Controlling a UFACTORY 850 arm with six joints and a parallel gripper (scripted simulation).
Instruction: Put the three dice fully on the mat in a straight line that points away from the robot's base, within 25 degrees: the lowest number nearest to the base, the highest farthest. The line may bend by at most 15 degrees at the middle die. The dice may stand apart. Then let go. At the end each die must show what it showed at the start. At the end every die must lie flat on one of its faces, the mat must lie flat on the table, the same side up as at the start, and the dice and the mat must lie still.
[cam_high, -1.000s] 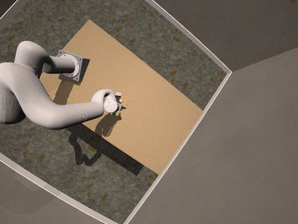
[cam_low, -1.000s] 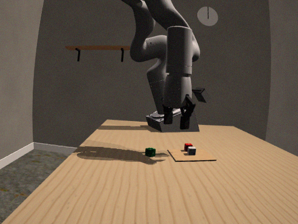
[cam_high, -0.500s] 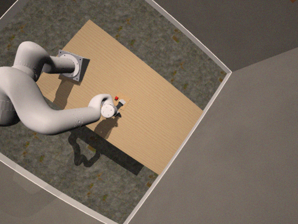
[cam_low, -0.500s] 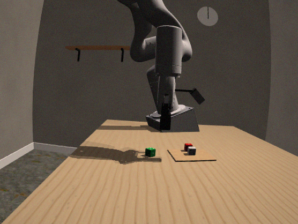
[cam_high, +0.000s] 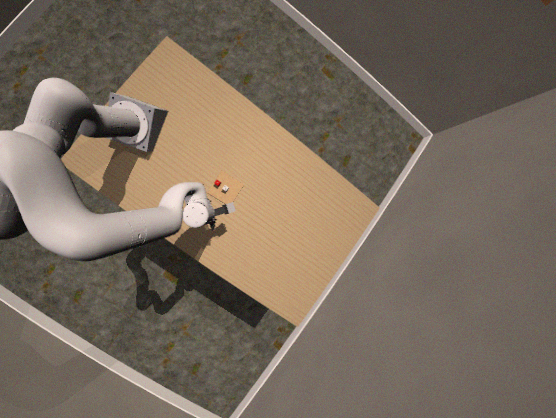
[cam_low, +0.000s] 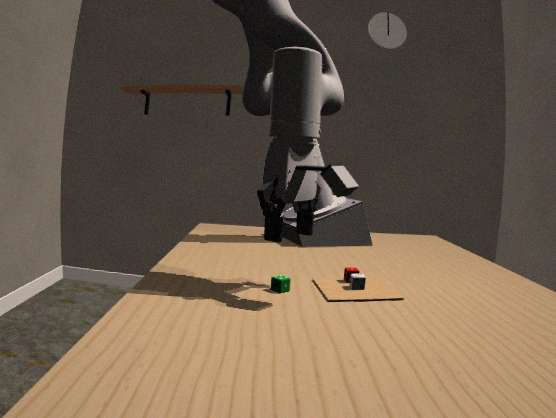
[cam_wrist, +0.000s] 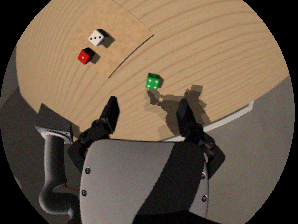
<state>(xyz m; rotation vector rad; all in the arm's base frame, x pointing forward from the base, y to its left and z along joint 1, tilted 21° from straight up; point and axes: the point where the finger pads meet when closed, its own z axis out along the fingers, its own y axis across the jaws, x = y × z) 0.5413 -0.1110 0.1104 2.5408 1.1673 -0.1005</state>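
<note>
My gripper is now 9 cm above the green die and 1 cm to the left of it. Round my hand: white die 13 cm to the left, 9 cm below, 1 cm behind; then red die 13 cm to the left, 9 cm below, 6 cm behind; then tan mat 13 cm to the left, 10 cm below, 1 cm behind.
</note>
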